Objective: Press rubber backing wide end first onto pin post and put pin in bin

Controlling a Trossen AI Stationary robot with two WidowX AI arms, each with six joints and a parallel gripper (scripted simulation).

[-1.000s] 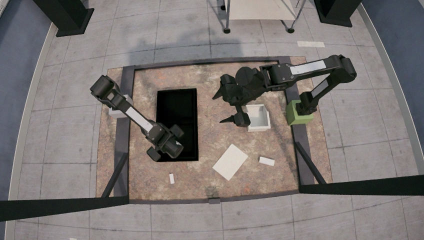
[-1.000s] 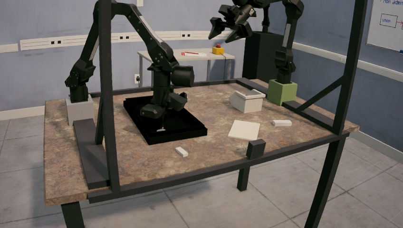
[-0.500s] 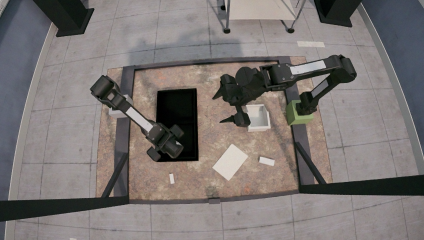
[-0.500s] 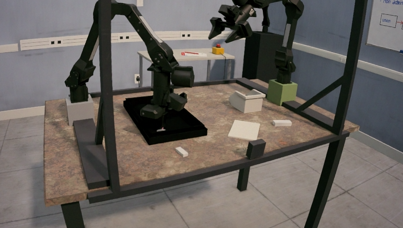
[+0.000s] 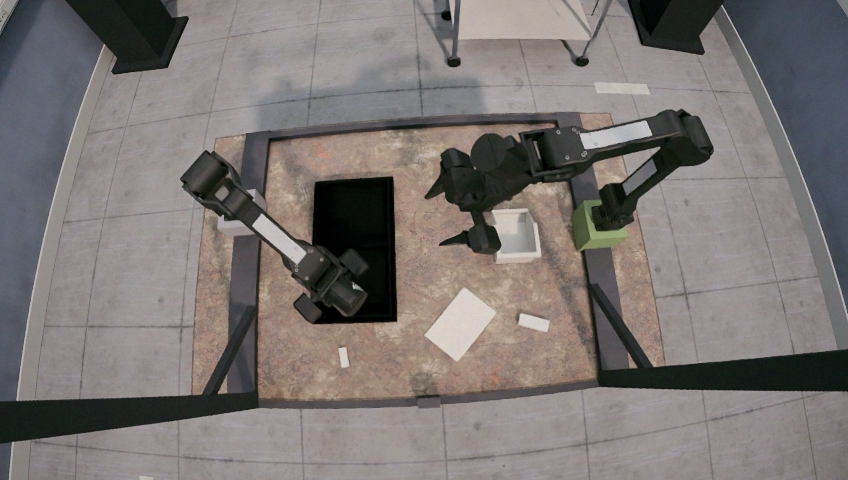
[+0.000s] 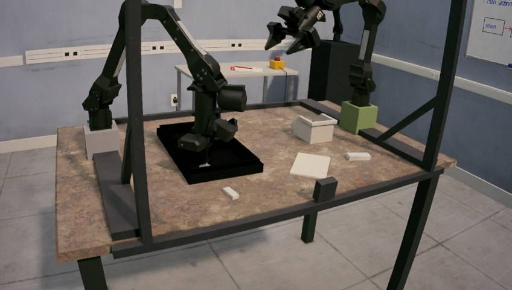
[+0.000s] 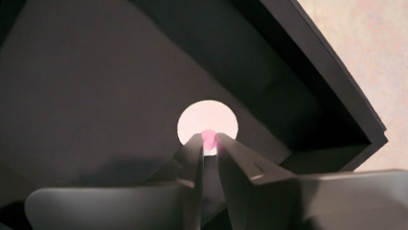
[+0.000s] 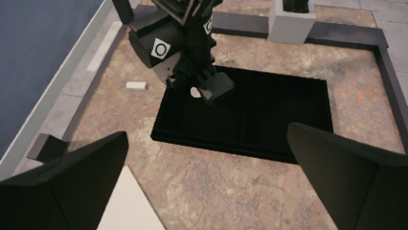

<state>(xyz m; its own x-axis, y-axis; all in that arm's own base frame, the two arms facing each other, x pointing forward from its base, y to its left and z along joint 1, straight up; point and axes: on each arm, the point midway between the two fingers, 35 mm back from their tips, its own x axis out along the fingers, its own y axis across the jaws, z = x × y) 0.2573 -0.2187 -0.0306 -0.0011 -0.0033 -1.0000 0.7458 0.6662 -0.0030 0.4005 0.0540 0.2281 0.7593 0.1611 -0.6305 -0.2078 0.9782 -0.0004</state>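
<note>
Right now my left hand is 4 cm above the pin. The rest, counted from my left hand: flat white card (6 cm behind, 30 cm to the right, 5 cm below); pink rubber backing (3 cm below); black tray (12 cm ahead, 3 cm to the right, 3 cm below).
</note>
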